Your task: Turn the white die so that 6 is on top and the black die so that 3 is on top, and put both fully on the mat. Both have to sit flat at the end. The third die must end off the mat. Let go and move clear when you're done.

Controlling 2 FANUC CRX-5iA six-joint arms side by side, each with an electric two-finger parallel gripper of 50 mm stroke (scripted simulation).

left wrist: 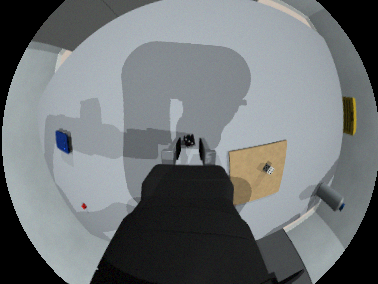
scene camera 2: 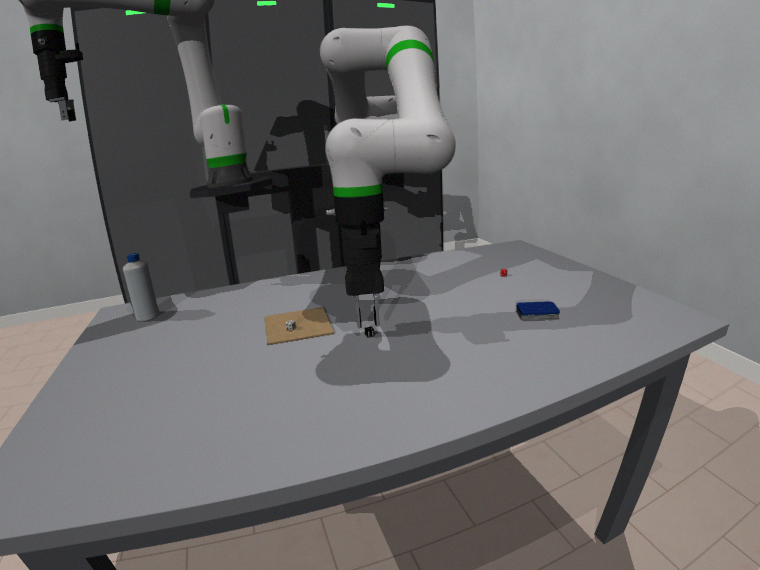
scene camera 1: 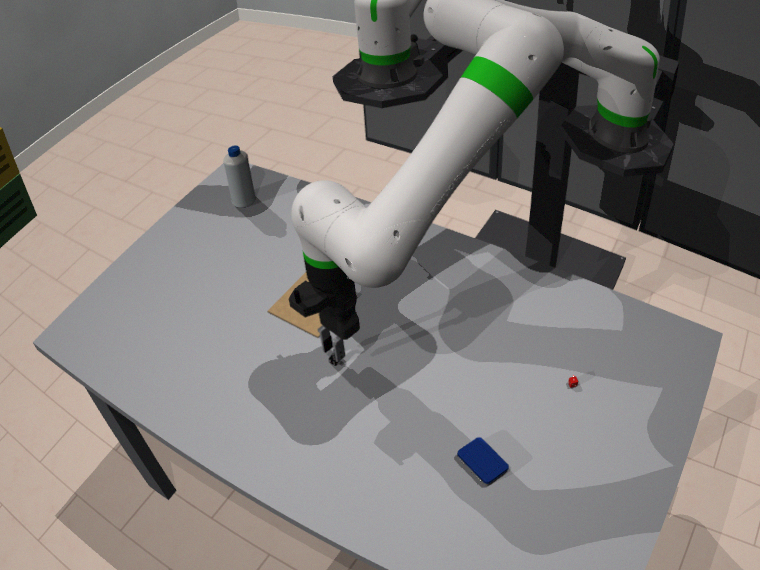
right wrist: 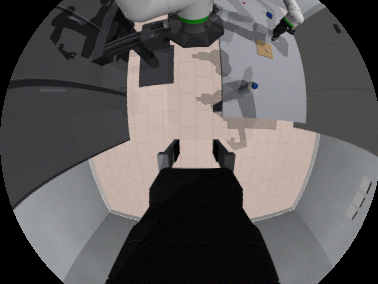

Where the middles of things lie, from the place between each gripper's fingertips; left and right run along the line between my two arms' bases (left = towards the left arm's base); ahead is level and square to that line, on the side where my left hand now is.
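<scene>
Tan mat (scene camera 2: 310, 323): 11 cm behind my left hand (scene camera 2: 368, 324), 13 cm to the right of it, 4 cm below it. Blue-topped box (scene camera 1: 477, 456), from my left hand: 10 cm ahead of it, 37 cm to the left of it, 3 cm below it. Grey bottle (scene camera 2: 136, 271), again from my left hand: 35 cm behind it, 49 cm to the right of it, 4 cm above it.
Right hand (scene camera 2: 69, 120), from the grey bottle: 32 cm short of it, 19 cm to the right of it, 49 cm above it. Tan mat, from my right hand: 56 cm ahead of it, 56 cm to the left of it, 57 cm below it. Blue-topped box, also from my right hand: 77 cm ahead of it, 105 cm to the left of it, 56 cm below it.
</scene>
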